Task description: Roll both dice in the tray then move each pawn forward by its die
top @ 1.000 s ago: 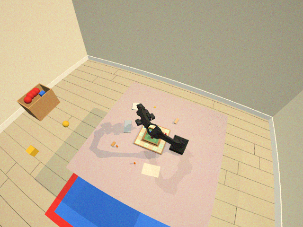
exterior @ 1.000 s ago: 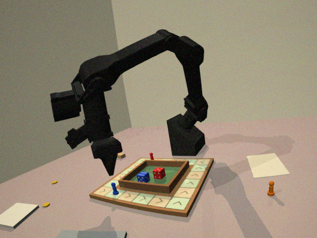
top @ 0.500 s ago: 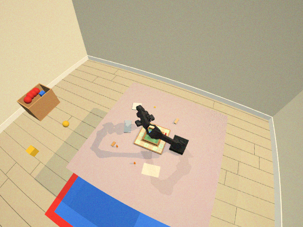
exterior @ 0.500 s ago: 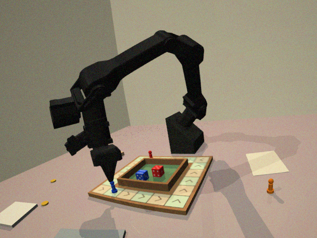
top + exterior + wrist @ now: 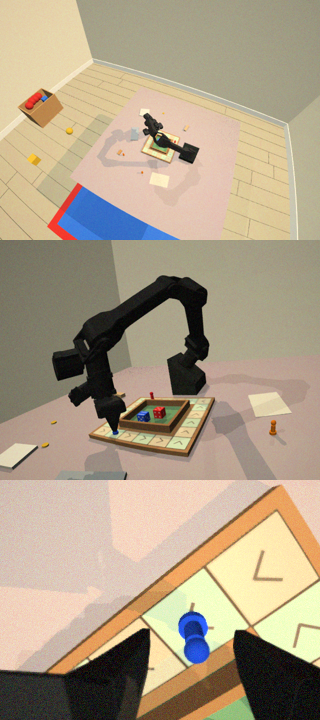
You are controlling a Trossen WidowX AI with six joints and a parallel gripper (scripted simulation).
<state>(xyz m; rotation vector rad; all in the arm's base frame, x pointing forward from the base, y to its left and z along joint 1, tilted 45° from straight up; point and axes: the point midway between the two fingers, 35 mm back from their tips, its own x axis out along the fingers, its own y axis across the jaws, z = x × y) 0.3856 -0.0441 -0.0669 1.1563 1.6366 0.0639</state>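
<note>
My gripper tip is right at the blue pawn. From my gripper tip the other things lie so: red pawn: 23 cm behind; grey slab: 17 cm ahead, 6 cm to the left, 3 cm below; green tray: 11 cm behind, 7 cm to the left, 2 cm below.
</note>
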